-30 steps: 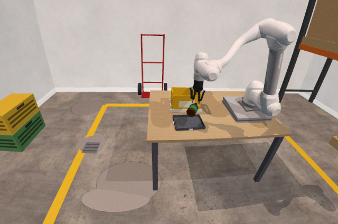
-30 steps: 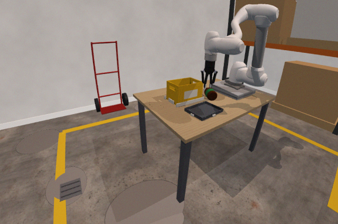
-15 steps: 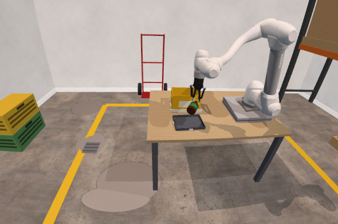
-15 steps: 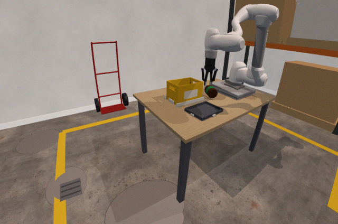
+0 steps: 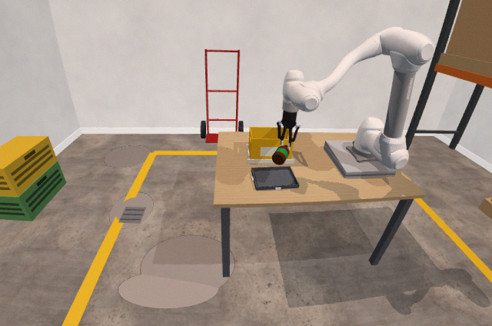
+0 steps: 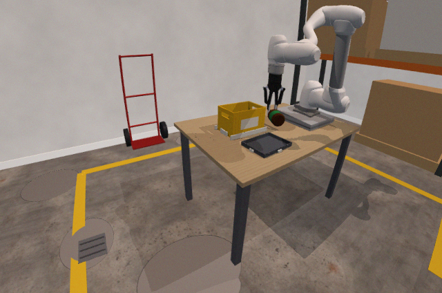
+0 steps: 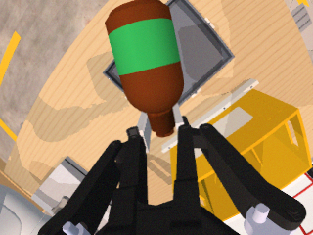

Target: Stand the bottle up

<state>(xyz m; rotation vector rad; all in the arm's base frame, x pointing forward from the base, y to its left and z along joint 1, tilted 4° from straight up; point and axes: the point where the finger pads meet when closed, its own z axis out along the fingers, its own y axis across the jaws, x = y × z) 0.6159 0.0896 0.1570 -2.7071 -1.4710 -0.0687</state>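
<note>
My gripper is now 3 cm short of the bottle, 5 cm to the right of it and 2 cm above it. Round my hand: dark tray: 6 cm ahead, 4 cm to the left, 19 cm below; then yellow crate: 3 cm ahead, 23 cm to the right, 12 cm below.
</note>
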